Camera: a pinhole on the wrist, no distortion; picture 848 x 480 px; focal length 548.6 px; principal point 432.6 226.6 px. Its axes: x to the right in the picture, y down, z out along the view. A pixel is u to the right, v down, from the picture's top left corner.
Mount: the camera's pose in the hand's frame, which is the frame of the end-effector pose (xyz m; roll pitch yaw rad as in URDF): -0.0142 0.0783 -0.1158 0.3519 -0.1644 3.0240
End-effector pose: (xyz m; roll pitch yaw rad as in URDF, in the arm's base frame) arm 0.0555 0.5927 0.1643 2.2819 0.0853 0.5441
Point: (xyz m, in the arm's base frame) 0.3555 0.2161 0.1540
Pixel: 463.6 169.0
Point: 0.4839 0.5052 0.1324
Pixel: 91.2 218.0
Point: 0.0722 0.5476 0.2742
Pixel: 570.0 193.6
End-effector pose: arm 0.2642 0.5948 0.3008 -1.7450 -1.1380 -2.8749
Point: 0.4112 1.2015 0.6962
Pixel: behind the camera
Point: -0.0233 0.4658 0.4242
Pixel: 42.3 78.5
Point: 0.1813 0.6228 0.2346
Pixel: 643.1 282.3
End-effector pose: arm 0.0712 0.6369 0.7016 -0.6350 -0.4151 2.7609
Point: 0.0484 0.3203 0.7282
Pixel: 642.0 228.6
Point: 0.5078 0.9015 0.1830
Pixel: behind the camera
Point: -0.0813 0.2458 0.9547
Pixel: 426.8 291.5
